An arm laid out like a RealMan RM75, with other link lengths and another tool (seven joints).
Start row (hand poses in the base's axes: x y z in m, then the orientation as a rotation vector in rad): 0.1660, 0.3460, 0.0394, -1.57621, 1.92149, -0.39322
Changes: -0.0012, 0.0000, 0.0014, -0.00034, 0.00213, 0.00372; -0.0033, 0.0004, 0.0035, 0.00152, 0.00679, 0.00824; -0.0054, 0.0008, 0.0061, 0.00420, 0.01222, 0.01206; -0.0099, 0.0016, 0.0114, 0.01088, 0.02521, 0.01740; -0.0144, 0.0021, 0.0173, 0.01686, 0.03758, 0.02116; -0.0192, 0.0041, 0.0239, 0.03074, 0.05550, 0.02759; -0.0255, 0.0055, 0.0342, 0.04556, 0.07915, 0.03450; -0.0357, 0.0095, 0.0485, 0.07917, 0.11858, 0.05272
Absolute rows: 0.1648, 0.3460, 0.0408, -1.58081, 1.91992, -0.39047; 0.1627, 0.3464, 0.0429, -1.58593, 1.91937, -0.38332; 0.1606, 0.3468, 0.0455, -1.59024, 1.91990, -0.37506; 0.1561, 0.3476, 0.0508, -1.59694, 1.92437, -0.35660; 0.1516, 0.3481, 0.0567, -1.60232, 1.92973, -0.33990; 0.1468, 0.3501, 0.0633, -1.60746, 1.93599, -0.30991; 0.1405, 0.3515, 0.0736, -1.61489, 1.94569, -0.27438; 0.1303, 0.3555, 0.0879, -1.62666, 1.95412, -0.20297
